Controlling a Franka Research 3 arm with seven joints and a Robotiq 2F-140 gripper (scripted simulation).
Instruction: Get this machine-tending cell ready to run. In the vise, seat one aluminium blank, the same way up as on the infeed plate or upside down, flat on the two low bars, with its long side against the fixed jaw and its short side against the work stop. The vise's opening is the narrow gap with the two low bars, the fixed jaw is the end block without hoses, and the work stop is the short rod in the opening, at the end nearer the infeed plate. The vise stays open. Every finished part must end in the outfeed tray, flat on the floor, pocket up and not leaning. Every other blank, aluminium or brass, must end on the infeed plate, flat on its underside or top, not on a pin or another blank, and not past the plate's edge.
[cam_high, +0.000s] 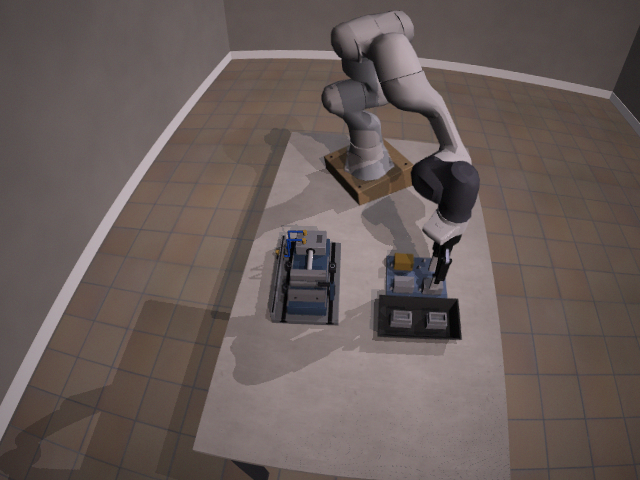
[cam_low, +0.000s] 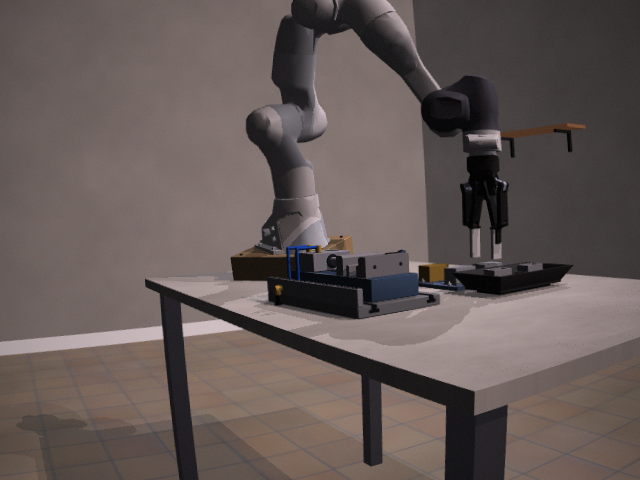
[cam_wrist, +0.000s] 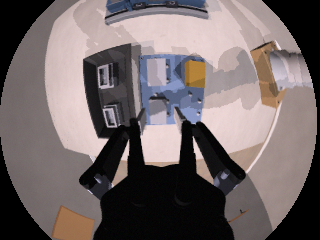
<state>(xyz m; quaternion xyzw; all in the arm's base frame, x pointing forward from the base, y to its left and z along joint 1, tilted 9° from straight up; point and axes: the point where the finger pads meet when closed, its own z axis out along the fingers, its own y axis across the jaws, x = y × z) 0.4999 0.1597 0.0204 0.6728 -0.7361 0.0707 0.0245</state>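
My gripper is now 9 cm past the brass blank, 8 cm to the left of it and 6 cm above it. Also, from my hand: dark rail (4 cm behind, 46 cm to the right, 5 cm below).
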